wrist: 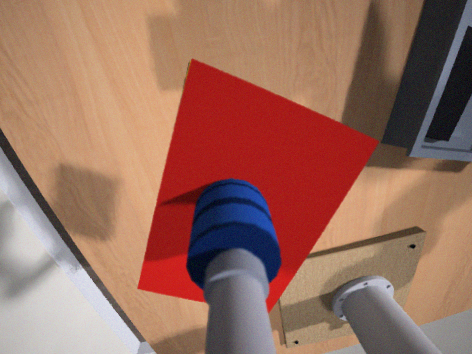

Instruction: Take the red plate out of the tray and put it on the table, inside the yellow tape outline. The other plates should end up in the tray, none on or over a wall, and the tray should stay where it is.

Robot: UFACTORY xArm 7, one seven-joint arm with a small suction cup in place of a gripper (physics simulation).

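Pixels of known places: hand, its tool point: (pixel 231 200); arm's base, origin of its link: (pixel 360 297).
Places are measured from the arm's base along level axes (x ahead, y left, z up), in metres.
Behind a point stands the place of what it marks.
My suction cup (pixel 233 215), blue and ribbed, is shut on the red plate (pixel 260 140) {y 0.165, x 0.393, z 0.143 m} in the middle of the wrist view. The plate hangs above the wooden table, outside the tray. The grey tray (pixel 417 75) {y -0.062, x 0.391, z 0.004 m} is partly visible at the upper right, with part of a black plate (pixel 451 95) {y -0.125, x 0.355, z -0.002 m} inside it. The blue plate does not show. A thin yellowish sliver shows at the red plate's upper left edge; it is too small to tell whether it is the tape outline. The plate hides the table beneath it.
The wooden table (pixel 95 120) {y 0.319, x 0.438, z -0.015 m} ends at a dark edge along the lower left. A tan base board (pixel 315 280) {y 0.089, x 0.087, z -0.003 m} with the arm's round grey mount (pixel 340 300) {y 0.048, x 0.023, z 0.007 m} is at the lower right. Several shadows fall on the table.
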